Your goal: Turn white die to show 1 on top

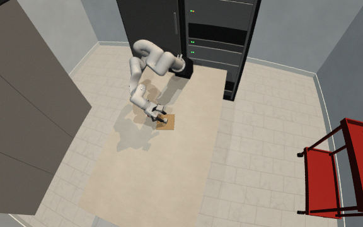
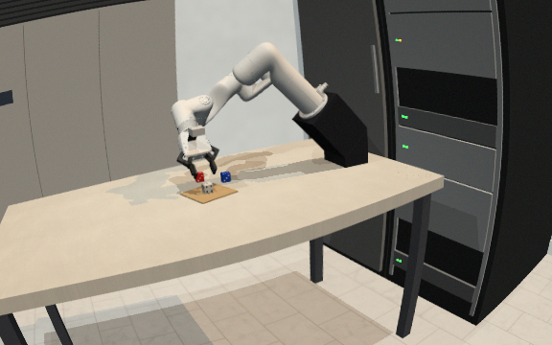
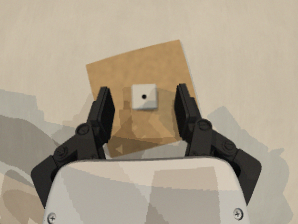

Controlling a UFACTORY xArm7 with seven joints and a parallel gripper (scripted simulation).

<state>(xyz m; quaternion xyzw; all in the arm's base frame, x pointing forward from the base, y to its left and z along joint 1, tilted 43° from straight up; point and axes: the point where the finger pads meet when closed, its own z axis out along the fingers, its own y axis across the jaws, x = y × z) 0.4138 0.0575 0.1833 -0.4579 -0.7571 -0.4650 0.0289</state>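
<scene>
Now: hand 10 mm to the right of the white die and 60 mm above it. Round my hand: red die: 140 mm to the right, 60 mm below; blue die: 90 mm behind, 90 mm to the right, 60 mm below; brown mat: 10 mm to the left, 70 mm below.
</scene>
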